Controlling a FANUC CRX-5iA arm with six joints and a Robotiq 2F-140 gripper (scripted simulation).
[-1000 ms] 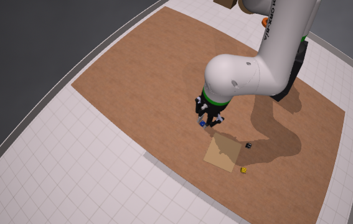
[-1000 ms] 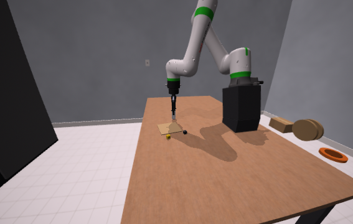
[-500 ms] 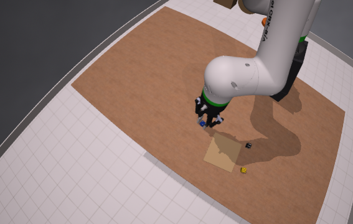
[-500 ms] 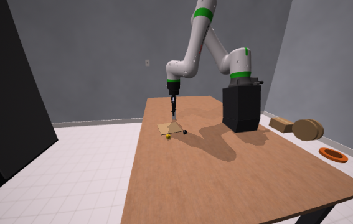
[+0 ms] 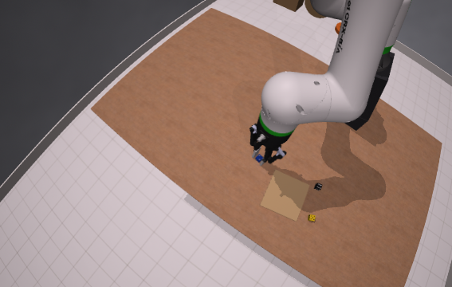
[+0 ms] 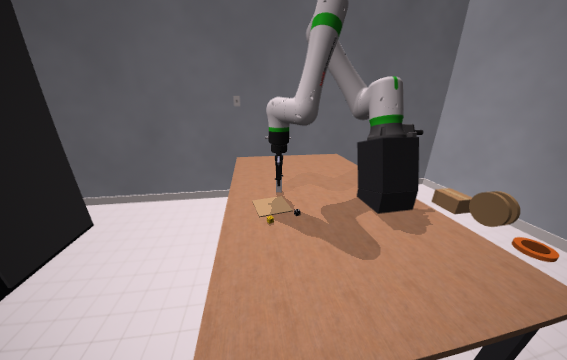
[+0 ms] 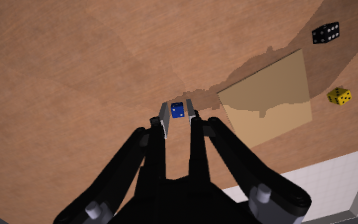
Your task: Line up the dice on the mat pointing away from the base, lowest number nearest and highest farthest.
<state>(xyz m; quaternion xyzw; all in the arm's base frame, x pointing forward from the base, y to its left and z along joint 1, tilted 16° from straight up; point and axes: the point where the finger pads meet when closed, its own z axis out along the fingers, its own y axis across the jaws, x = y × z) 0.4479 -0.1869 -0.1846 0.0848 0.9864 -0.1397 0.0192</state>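
The blue die is 20 mm below my hand. From my hand the other things lie so: yellow die 70 mm ahead, 270 mm to the left, 20 mm below; then tan mat 50 mm ahead, 150 mm to the left, 30 mm below; then black die 40 mm behind, 240 mm to the left, 20 mm below.
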